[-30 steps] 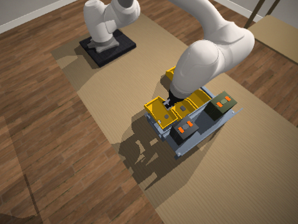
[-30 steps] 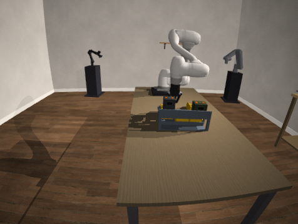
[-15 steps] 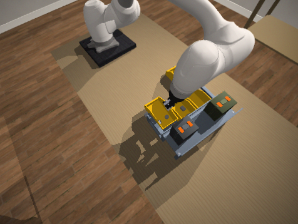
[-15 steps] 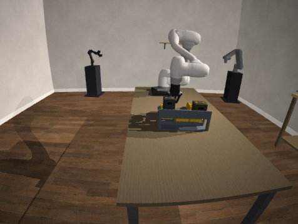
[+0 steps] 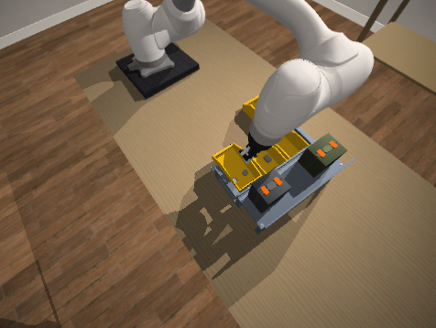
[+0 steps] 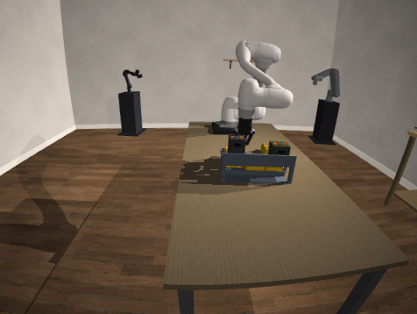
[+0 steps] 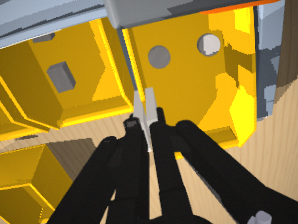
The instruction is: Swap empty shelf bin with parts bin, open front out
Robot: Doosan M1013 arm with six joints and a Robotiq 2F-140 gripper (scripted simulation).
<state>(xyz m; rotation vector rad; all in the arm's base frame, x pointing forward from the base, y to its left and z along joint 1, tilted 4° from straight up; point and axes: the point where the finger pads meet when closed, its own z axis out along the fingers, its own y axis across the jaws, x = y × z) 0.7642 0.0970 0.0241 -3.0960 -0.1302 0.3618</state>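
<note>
Right now my hand is 9 cm above the shelf lip, 6 cm to the right of it and 5 cm past it. From my hand the other things lie so: dark grey box (15 cm ahead, 7 cm above, 4 cm to the right); then green box (19 cm to the left, 14 cm ahead, 5 cm above).
</note>
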